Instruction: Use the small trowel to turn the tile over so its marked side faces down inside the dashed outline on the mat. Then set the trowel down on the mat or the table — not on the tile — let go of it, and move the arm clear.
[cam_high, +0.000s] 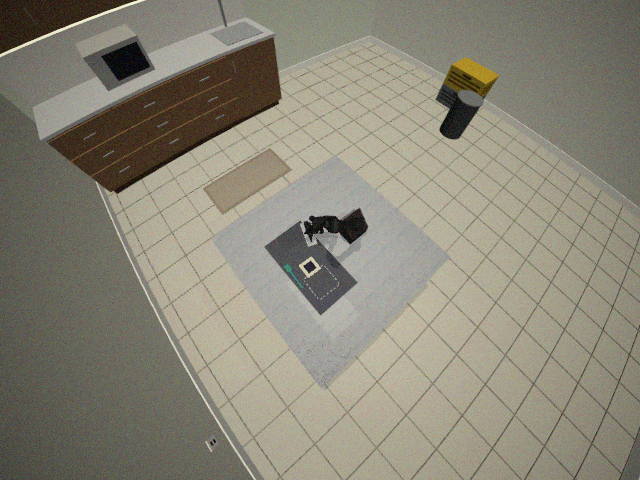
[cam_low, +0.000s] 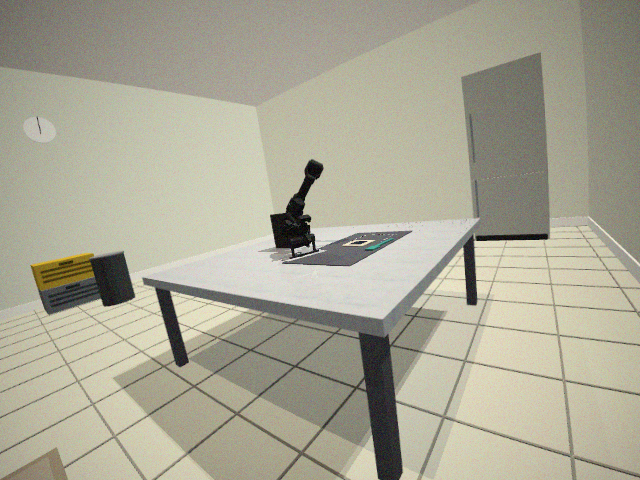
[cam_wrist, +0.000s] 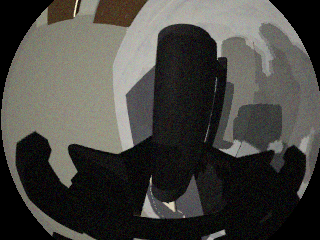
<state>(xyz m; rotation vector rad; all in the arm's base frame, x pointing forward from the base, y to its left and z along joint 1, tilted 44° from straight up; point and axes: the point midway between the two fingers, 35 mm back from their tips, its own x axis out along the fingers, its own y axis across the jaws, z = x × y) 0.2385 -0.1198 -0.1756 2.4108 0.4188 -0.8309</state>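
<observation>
The tile lies 18 cm to the left of my gripper tip, 16 cm ahead of it and 4 cm below it. From my gripper tip the other things lie so: teal strip 28 cm ahead, 12 cm to the left, 4 cm below; then trowel 2 cm behind, 1 cm to the left, 1 cm below.
</observation>
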